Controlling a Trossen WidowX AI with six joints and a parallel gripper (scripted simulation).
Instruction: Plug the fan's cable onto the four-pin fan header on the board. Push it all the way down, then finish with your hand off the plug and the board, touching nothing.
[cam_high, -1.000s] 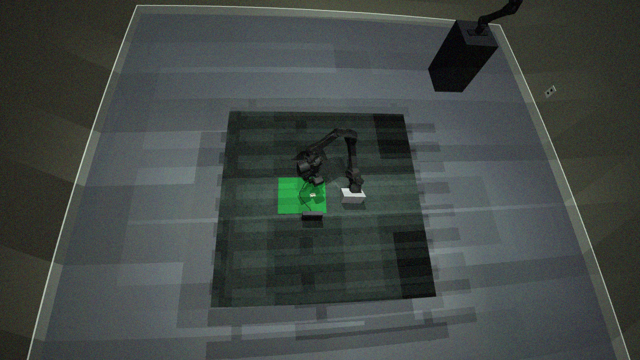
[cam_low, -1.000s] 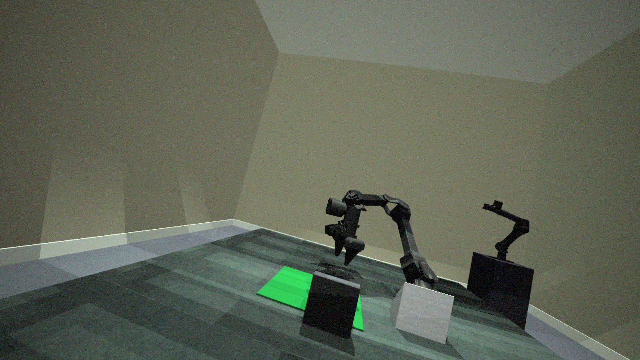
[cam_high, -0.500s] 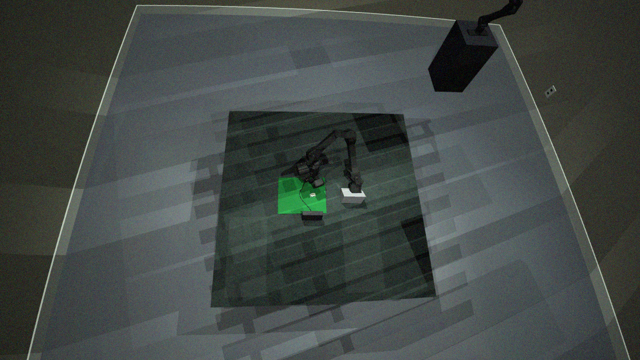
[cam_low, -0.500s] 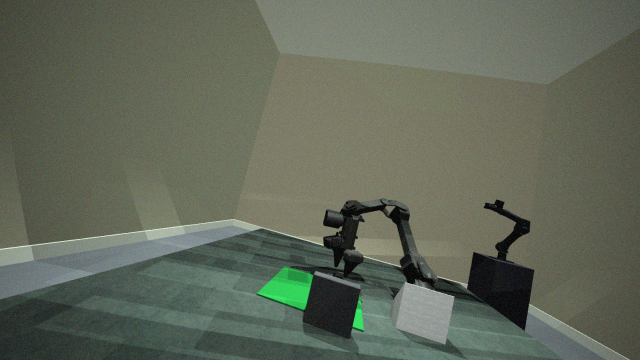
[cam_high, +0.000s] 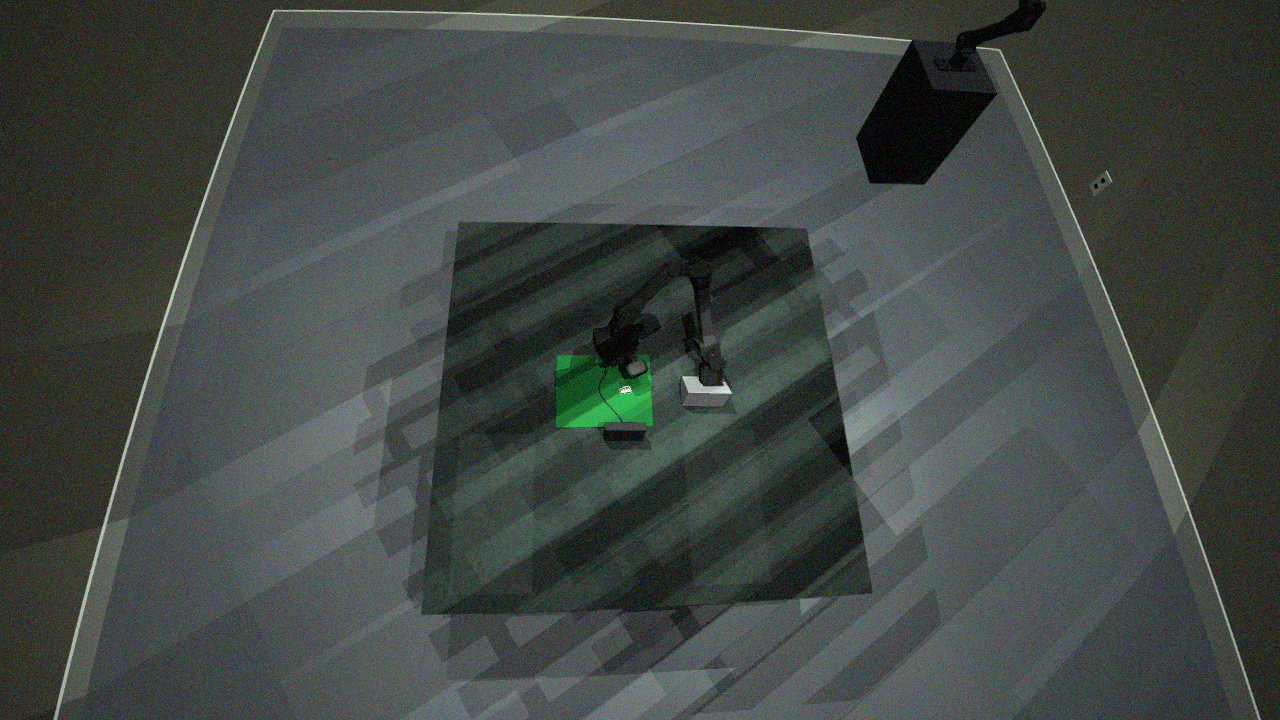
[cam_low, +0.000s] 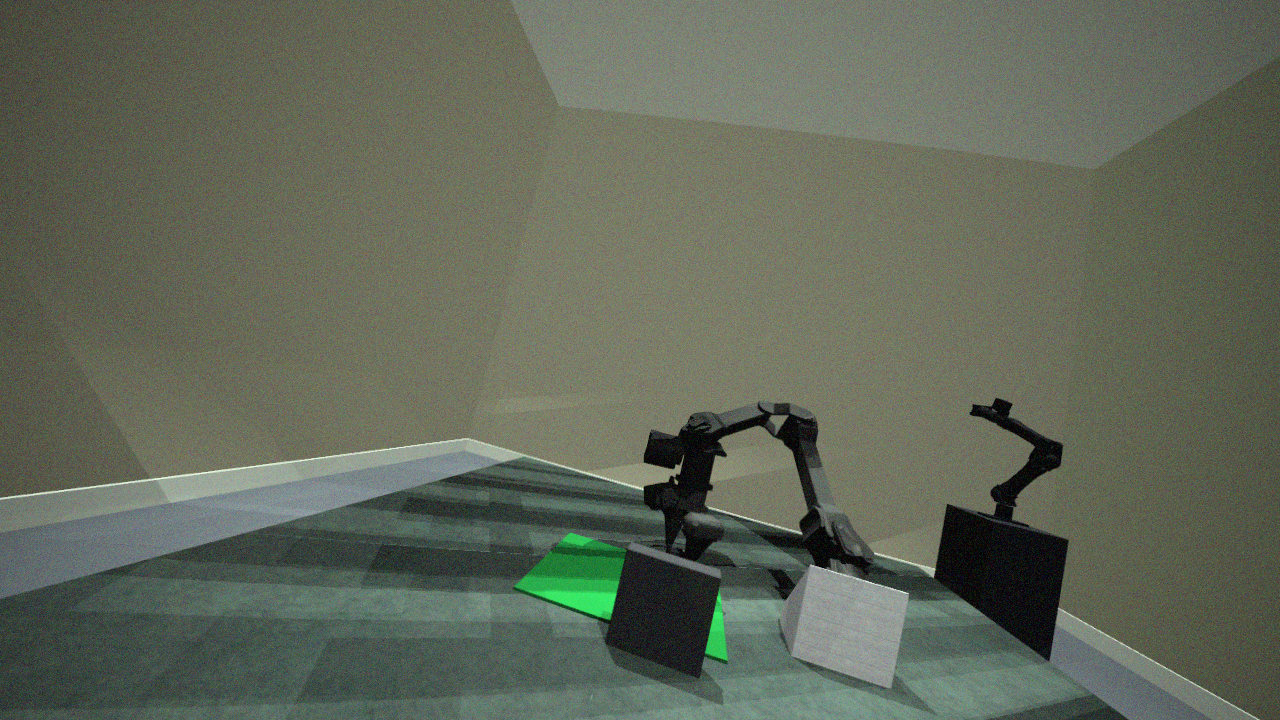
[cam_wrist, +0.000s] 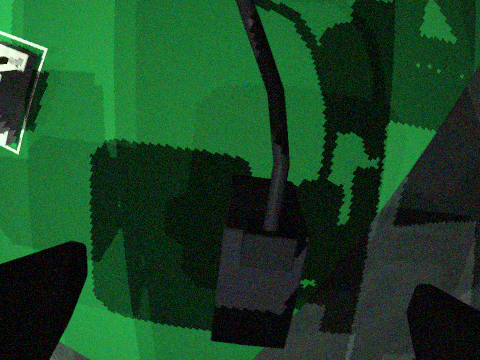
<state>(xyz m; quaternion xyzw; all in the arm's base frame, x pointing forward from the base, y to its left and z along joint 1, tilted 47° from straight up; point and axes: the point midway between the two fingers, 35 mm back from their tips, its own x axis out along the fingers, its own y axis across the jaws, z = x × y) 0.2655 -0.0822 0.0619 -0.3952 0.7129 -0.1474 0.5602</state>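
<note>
Now: the dark plug 1 cm below my gripper tip. Also, from my gripper tip: grey four-pin header 10 cm to the left, 3 cm below; green board 9 cm to the left, 7 cm ahead, 4 cm below; black cable 3 cm ahead, 1 cm to the left.
</note>
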